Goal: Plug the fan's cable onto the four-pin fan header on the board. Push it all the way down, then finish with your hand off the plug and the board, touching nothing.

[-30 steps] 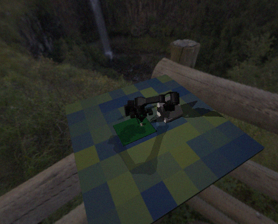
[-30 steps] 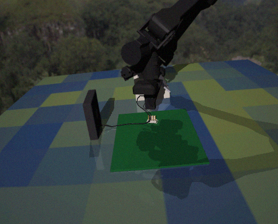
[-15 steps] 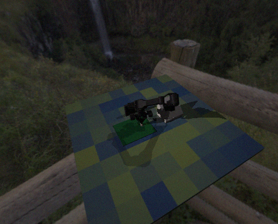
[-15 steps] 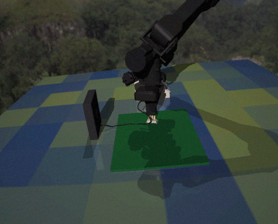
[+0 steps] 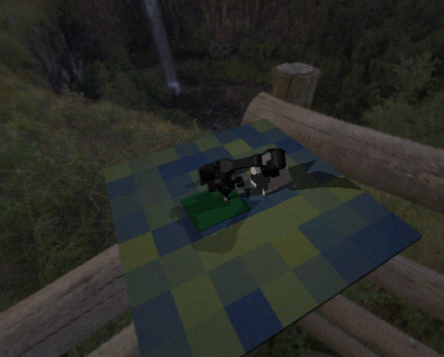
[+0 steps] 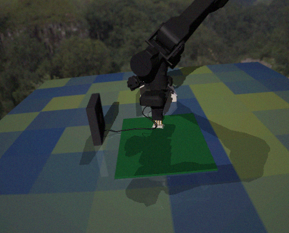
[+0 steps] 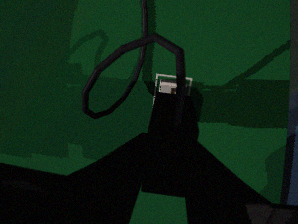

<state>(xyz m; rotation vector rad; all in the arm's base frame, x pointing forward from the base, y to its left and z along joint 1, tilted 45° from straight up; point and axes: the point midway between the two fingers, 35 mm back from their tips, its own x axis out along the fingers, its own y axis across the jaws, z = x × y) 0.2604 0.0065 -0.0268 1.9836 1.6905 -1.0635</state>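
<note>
The white four-pin fan header is 1 cm to the right of my gripper tip and 4 cm below it. Also, from my gripper tip: black fan (19 cm to the right, 2 cm above); then green board (7 cm ahead, 1 cm to the right, 6 cm below); then black plug (1 cm to the right, 1 cm above).
</note>
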